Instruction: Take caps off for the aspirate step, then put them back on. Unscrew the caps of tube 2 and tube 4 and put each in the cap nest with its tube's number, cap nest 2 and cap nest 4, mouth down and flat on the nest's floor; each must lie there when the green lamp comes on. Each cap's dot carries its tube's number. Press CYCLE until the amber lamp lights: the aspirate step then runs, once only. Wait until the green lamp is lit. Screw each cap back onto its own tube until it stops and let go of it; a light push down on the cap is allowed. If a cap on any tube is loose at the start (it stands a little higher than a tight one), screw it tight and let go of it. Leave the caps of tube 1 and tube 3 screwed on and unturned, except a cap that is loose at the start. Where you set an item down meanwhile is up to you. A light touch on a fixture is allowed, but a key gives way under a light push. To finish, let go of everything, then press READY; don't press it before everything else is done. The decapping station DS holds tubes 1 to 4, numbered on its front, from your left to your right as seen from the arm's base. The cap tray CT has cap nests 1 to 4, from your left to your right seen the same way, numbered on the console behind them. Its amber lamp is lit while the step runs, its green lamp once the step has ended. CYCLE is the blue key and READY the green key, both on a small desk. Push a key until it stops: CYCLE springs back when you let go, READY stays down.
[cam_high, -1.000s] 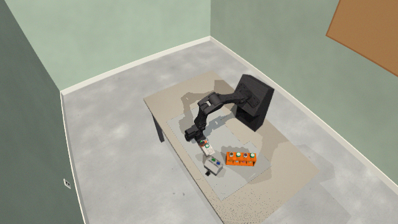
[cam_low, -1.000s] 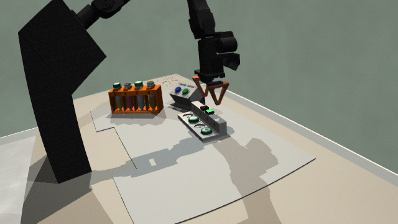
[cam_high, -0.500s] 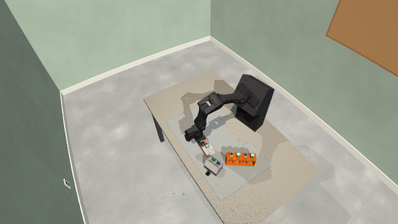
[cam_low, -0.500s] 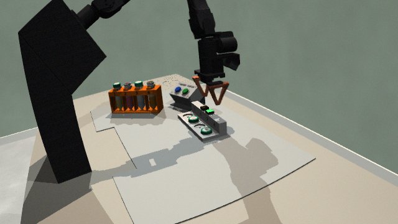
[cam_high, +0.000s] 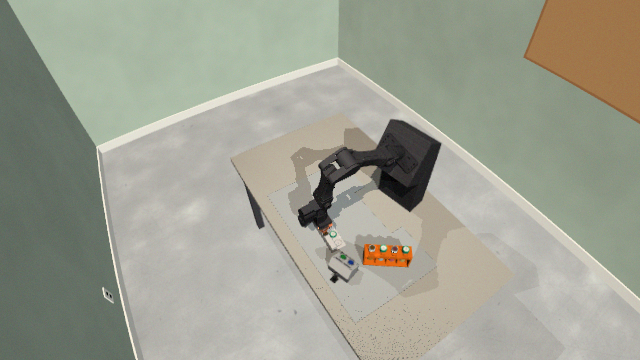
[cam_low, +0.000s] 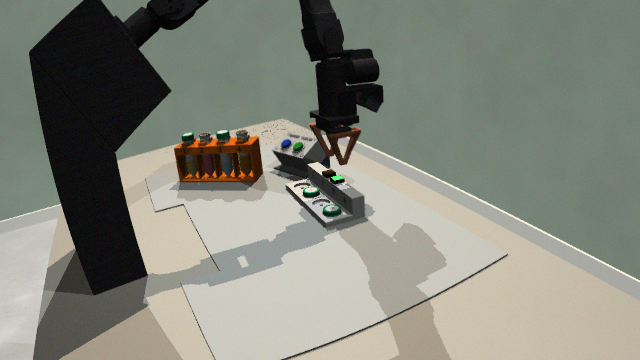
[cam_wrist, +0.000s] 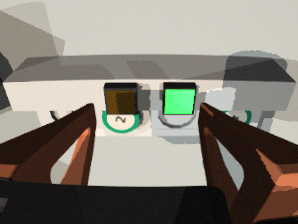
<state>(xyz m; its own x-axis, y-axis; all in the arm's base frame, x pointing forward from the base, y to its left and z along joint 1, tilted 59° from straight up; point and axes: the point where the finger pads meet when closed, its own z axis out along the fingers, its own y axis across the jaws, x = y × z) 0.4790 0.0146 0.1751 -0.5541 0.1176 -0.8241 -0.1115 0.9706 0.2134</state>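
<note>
My gripper is now 330 mm past the cap 1, 250 mm to the right of it and 20 mm below it. From my hand the other things lie so: green ready key: 50 mm behind, 170 mm to the left, 20 mm below; then blue cycle key: 80 mm behind, 210 mm to the left, 20 mm below.
</note>
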